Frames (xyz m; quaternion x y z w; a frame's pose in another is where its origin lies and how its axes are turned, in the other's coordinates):
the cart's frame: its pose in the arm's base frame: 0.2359 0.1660 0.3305 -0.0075 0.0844 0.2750 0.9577
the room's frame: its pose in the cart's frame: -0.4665 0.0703 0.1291 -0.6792 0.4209 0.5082 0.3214
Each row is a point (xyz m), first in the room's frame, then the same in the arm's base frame.
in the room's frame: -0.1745 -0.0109 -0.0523
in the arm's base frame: -0.1350 0.0063 0.7155
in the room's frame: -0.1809 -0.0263 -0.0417
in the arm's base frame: -0.1366 0.0258 0.7180
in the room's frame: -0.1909 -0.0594 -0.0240
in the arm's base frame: -0.1353 0.0646 0.7204
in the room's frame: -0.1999 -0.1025 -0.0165
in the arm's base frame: -0.1201 0.1065 0.7225
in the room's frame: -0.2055 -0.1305 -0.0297
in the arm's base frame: -0.0948 0.1247 0.7267
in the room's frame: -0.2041 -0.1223 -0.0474
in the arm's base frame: -0.0839 0.1087 0.7295
